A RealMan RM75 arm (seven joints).
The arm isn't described. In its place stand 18 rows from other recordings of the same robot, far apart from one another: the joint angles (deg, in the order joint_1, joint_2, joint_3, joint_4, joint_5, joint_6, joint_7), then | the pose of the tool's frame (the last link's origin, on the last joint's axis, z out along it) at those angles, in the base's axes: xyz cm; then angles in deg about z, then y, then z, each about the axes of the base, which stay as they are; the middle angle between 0 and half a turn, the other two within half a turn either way.
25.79, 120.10, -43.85, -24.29, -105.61, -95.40, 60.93 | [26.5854, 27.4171, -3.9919, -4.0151, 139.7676, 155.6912]
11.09, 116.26, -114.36, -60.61, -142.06, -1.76, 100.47 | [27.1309, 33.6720, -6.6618, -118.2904, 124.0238, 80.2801]
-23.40, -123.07, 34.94, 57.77, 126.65, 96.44, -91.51 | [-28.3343, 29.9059, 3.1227, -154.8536, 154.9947, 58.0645]
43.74, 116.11, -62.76, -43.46, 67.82, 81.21, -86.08 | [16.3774, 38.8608, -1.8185, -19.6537, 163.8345, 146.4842]
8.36, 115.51, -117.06, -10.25, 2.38, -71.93, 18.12 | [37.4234, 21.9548, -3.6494, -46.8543, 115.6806, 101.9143]
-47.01, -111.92, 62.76, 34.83, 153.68, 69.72, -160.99 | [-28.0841, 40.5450, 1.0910, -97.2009, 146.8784, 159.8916]
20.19, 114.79, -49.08, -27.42, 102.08, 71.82, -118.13 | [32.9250, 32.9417, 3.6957, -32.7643, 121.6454, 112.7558]
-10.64, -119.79, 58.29, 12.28, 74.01, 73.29, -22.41 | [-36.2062, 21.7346, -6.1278, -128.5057, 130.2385, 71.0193]
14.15, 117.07, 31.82, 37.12, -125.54, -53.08, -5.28 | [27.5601, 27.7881, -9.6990, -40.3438, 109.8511, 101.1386]
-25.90, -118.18, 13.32, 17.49, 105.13, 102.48, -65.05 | [-28.1913, 28.8514, 2.2356, -173.0908, 113.2311, 41.1540]
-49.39, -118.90, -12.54, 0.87, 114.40, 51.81, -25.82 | [-22.7409, 43.3879, -4.4542, -132.3668, 115.7541, 72.2079]
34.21, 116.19, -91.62, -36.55, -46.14, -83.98, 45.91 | [12.1940, 33.7758, -2.4257, -22.3582, 120.9896, 170.2103]
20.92, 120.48, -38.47, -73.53, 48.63, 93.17, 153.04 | [28.8403, 31.1780, 9.0070, 171.7510, 151.2578, 86.3356]
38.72, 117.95, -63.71, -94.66, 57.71, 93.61, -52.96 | [6.2069, 35.6032, 7.6877, -61.4130, 158.0093, 110.7780]
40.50, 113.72, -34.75, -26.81, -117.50, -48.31, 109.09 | [30.5146, 43.3845, 3.9363, -28.0249, 130.7569, 85.9501]
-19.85, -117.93, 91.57, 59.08, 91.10, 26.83, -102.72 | [-22.8314, 38.8470, -2.5784, -131.5446, 129.4366, 84.4396]
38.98, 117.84, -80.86, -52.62, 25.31, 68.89, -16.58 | [24.9565, 38.4326, -2.9629, -94.9162, 142.6526, 23.7288]
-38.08, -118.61, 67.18, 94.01, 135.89, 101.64, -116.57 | [-10.1164, 34.7290, 6.0036, -61.6359, 161.1023, 119.3684]
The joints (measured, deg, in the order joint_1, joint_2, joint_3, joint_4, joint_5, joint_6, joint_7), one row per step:
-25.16 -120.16 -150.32 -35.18 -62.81 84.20 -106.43
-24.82 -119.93 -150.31 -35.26 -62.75 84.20 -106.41
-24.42 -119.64 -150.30 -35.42 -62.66 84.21 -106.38
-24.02 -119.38 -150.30 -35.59 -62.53 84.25 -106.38
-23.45 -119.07 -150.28 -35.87 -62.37 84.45 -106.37
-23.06 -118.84 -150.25 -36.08 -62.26 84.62 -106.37
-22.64 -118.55 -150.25 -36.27 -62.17 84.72 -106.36
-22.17 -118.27 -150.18 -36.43 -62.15 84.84 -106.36
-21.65 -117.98 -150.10 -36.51 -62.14 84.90 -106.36
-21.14 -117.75 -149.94 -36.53 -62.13 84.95 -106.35
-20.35 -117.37 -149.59 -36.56 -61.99 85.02 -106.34
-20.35 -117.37 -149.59 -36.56 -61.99 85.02 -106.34
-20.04 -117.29 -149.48 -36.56 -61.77 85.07 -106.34
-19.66 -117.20 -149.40 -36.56 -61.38 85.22 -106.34
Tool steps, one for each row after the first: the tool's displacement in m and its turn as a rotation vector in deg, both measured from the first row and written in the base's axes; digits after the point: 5 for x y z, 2 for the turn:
-0.00274 -0.00139 0.00184 0.10 0.32 0.29
-0.00601 -0.00295 0.00435 0.24 0.76 0.59
-0.00914 -0.00467 0.00664 0.33 1.18 0.89
-0.01300 -0.00738 0.00956 0.37 1.66 1.21
-0.01559 -0.00927 0.01170 0.38 2.00 1.40
-0.01869 -0.01116 0.01434 0.48 2.40 1.68
-0.02179 -0.01340 0.01673 0.53 2.74 1.97
-0.02527 -0.01601 0.01893 0.57 3.07 2.39
-0.02841 -0.01881 0.02029 0.50 3.33 2.77
-0.03337 -0.02341 0.02217 0.21 3.88 3.34
-0.03337 -0.02341 0.02217 0.21 3.88 3.34
-0.03527 -0.02563 0.02217 -0.06 4.10 3.58
-0.03760 -0.02867 0.02204 -0.48 4.36 3.86

